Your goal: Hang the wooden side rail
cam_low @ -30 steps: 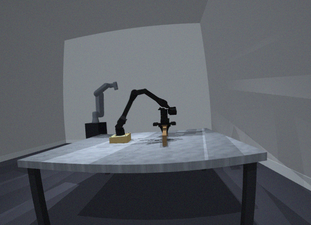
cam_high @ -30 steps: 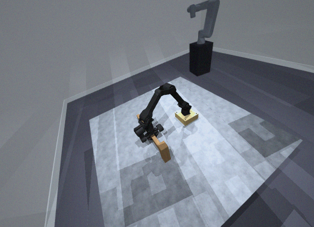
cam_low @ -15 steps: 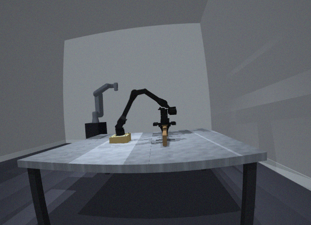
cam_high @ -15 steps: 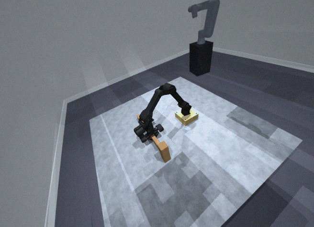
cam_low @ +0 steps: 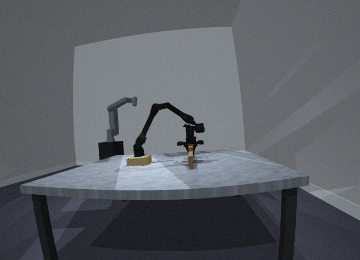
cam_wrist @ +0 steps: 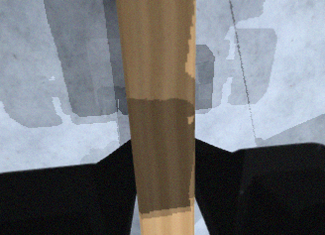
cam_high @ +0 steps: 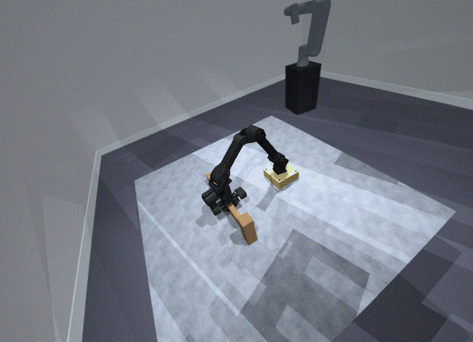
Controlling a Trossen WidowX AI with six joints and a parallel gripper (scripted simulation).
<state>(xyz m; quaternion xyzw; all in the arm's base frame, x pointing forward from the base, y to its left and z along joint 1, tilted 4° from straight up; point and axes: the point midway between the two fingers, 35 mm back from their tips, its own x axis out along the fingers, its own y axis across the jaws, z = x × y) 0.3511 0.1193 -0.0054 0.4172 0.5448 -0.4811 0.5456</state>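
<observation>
Right now the headboard post is 30 mm behind my gripper tip, 160 mm to the left of it and 40 mm above it.
</observation>
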